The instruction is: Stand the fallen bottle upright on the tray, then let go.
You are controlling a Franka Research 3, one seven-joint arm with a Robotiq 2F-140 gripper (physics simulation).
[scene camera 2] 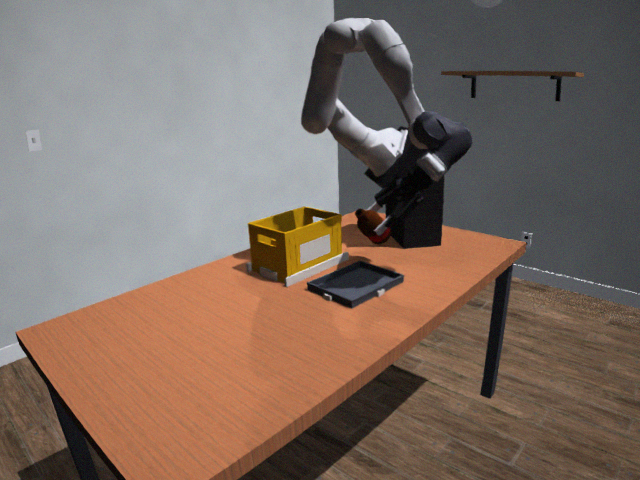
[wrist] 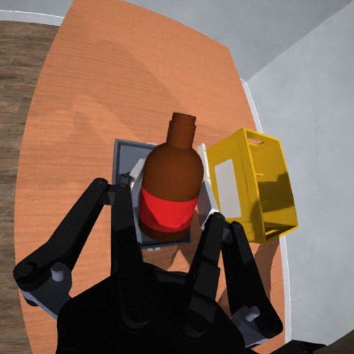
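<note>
The brown bottle with a red band [scene camera 2: 370, 223] [wrist: 172, 175] is held off the table, between the tray and the robot's base in the scene view. It is tilted, its neck up and toward the crate side and its red lower part down toward the base. My gripper [scene camera 2: 377, 218] [wrist: 171, 178] is shut on the bottle's body, one finger on each side. The dark grey tray [scene camera 2: 367, 296] [wrist: 131, 156] lies flat on the table, apart from the bottle; in the wrist view the bottle hides part of it.
A yellow crate [scene camera 2: 271, 258] [wrist: 249, 192] with a pale label stands beside the tray, with white strips [scene camera 2: 315, 269] along its foot. The black robot base [scene camera 2: 421, 222] stands at the table's far end. A wall shelf [scene camera 2: 511, 73] hangs behind.
</note>
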